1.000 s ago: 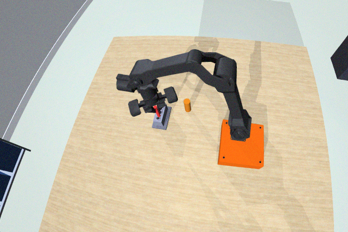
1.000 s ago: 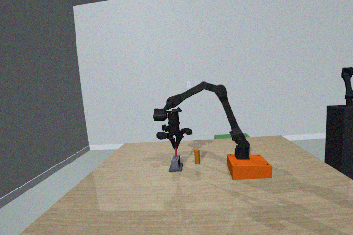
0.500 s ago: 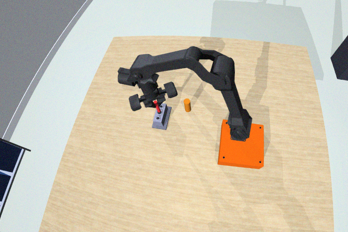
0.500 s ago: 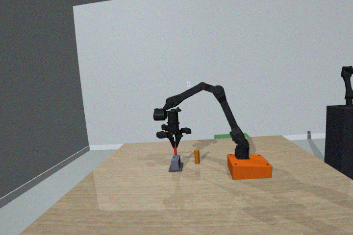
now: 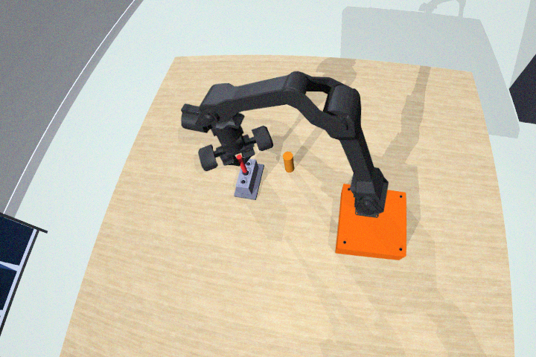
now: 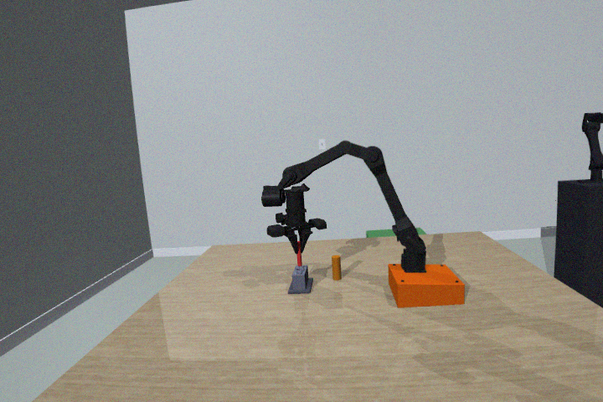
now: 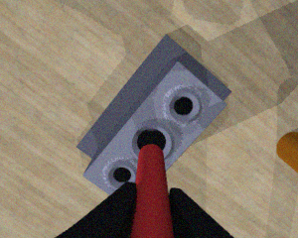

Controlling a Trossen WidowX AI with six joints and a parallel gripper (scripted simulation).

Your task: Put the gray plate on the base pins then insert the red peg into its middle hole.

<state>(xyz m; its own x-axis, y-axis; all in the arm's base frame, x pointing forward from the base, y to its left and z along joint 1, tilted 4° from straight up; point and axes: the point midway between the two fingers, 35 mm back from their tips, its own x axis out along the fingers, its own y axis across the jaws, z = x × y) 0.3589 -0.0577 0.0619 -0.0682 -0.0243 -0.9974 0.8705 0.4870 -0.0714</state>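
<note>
Now: gripper tip right at the red peg. The rest, counted from my gripper tip: orange cylinder 12 cm behind, 6 cm to the right, 7 cm below; gray plate 7 cm below; gray base 11 cm below.
</note>
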